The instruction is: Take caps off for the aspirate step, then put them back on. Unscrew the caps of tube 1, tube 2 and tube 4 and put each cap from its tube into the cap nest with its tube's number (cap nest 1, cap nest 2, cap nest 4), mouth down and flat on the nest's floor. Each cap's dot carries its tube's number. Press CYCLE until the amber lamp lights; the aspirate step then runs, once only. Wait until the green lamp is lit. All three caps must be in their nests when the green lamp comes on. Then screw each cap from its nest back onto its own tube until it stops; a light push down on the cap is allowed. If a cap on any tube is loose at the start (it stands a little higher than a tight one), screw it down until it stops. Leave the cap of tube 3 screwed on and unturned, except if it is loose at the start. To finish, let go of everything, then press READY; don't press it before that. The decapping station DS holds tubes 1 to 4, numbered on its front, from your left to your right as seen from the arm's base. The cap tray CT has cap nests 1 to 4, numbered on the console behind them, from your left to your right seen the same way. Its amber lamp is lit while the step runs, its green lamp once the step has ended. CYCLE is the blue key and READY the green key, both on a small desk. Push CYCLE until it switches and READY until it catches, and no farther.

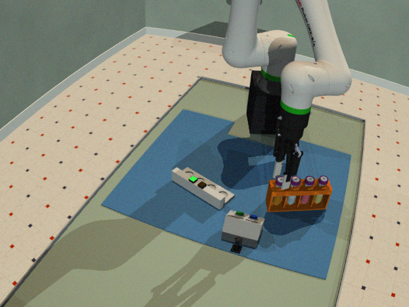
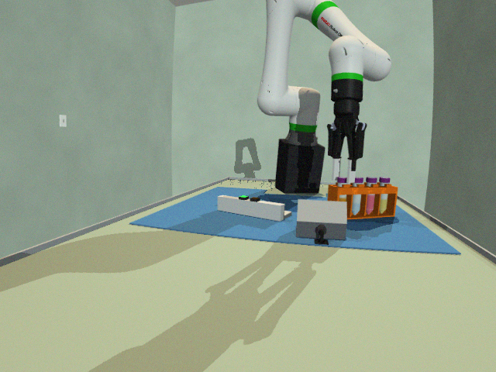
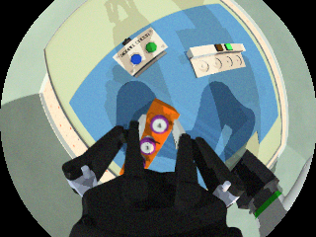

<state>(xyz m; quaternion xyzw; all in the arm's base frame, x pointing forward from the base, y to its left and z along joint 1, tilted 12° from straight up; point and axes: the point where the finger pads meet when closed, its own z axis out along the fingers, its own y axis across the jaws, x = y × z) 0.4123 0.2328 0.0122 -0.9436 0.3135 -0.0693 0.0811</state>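
Now: hand 160 mm short of the green key, 60 mm to the left of it and 70 mm above it. From my hand the other things lie so: blue key (150 mm ahead, 20 mm to the right, 70 mm below); then small grey desk (170 mm ahead, 40 mm to the right, 90 mm below).
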